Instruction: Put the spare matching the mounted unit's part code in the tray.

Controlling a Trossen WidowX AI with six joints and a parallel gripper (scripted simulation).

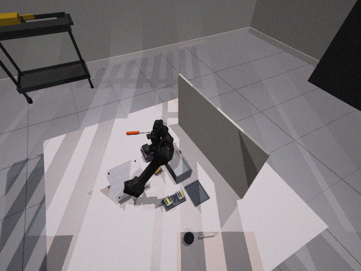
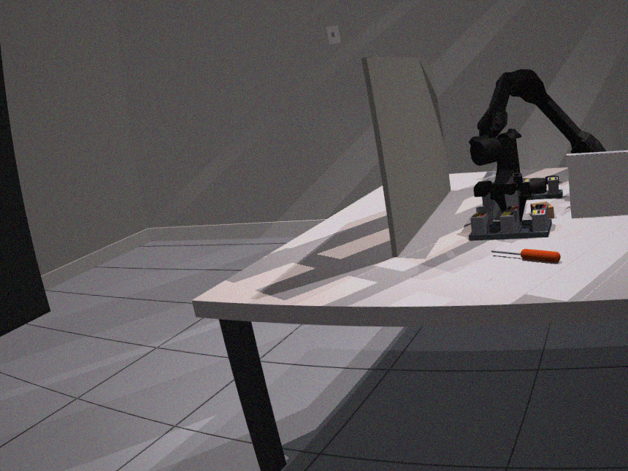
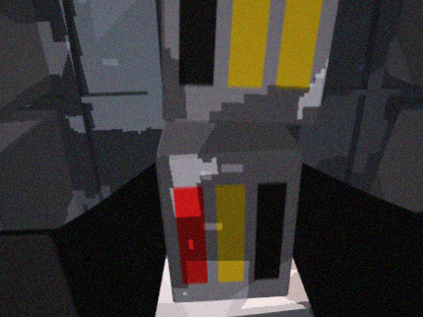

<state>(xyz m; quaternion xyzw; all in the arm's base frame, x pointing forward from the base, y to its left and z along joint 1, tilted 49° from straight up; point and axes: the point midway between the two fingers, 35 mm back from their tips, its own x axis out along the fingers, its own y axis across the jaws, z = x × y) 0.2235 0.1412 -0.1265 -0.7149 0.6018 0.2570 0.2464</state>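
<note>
My gripper tip is 36 cm to the left of the tray, 12 cm short of it and 1 cm above it. The rest, counted from my gripper tip: grey mounted unit 17 cm to the right, 7 cm ahead, 3 cm above; block 11 cm to the right, 6 cm behind; tall panel 29 cm ahead, 21 cm above, 14 cm to the right.
</note>
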